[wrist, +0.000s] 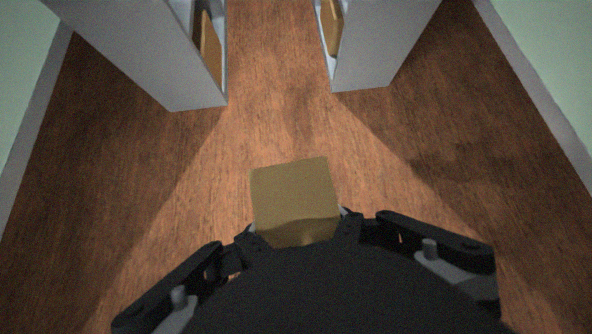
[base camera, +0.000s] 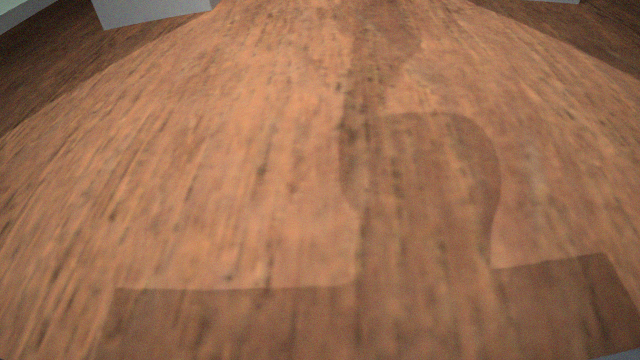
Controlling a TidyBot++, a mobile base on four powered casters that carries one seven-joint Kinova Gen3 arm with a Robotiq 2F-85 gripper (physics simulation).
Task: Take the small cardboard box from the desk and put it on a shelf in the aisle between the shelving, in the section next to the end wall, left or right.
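Frame: origin at the arm's base, x right, y ahead, z up, level; centimetres.
Seen in the pictures: gripper, fingertip midpoint: (wrist: 298, 220).
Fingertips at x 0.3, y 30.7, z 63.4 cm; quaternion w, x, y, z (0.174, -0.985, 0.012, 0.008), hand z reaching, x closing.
Observation:
Pixels of each thing's middle, then the offset from my fingertips to it. Level surfaces: height alone.
- small cardboard box at the middle of its body: (wrist: 298, 221) dy -0.1, dx +0.0, dz +1.5 cm
- brown box at the middle of its body: (wrist: 194, 53) dy +130.0, dx -52.5, dz -81.9 cm
- floor at its surface level: dz -103.0 cm
The small cardboard box (wrist: 296, 197) is held between the fingers of my gripper (wrist: 298, 220) in the wrist view, above the wooden floor. My gripper is shut on it; the lower part of the box is hidden behind the gripper body. Ahead, the left shelving (wrist: 130, 55) and the right shelving (wrist: 382, 45) stand on either side of the aisle. The near end of the left shelving also shows at the top left of the base view (base camera: 155, 11). The end wall does not show in either view.
A brown box (wrist: 211, 50) stands in the left shelving and another box (wrist: 331, 27) in the right shelving, both facing the aisle. Pale green walls with grey skirting (wrist: 35, 130) (wrist: 542, 105) run along both outer sides. Shadows fall on the floor (base camera: 225, 175).

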